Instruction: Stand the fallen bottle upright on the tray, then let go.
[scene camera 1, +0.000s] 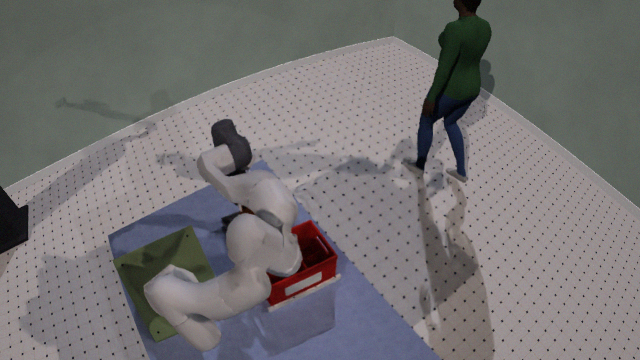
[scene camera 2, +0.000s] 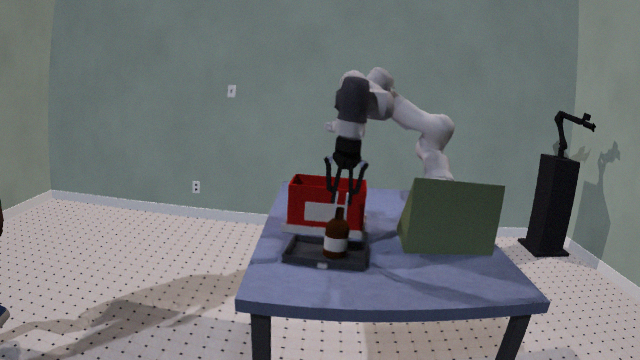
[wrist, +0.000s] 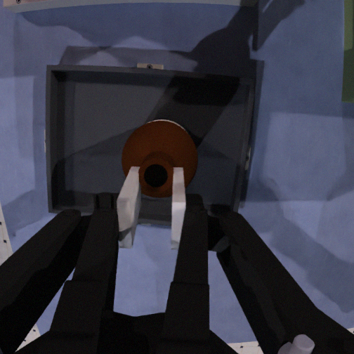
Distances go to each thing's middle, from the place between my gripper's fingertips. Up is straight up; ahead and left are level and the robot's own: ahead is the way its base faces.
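Labels:
You'd find my hand 1 cm to the left of the brown bottle (scene camera 2: 337, 229), and it's 6 cm above it.

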